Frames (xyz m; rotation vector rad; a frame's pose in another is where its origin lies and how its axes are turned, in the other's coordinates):
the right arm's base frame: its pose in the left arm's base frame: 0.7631 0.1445 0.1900 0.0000 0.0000 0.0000
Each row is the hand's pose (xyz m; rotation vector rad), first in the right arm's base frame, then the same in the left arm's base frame.
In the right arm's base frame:
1: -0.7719 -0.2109 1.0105 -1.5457 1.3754 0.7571
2: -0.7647 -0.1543 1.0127 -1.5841 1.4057 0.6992
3: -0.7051 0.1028 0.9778 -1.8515 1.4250 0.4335
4: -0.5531 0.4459 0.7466 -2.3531 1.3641 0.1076
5: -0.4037 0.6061 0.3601 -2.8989 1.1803 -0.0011
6: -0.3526 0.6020 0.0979 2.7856 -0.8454 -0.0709
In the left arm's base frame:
1: -0.0088 -0.0664 1.2005 -1.5457 1.3754 0.7571
2: -0.0016 -0.0098 1.2027 -1.5841 1.4057 0.6992
3: 0.0580 0.2473 1.1678 -1.8515 1.4250 0.4335
4: 0.2100 0.5904 0.9366 -2.3531 1.3641 0.1076
5: 0.3594 0.7506 0.5501 -2.8989 1.1803 -0.0011
6: 0.4105 0.7465 0.2879 2.7856 -0.8454 -0.0709

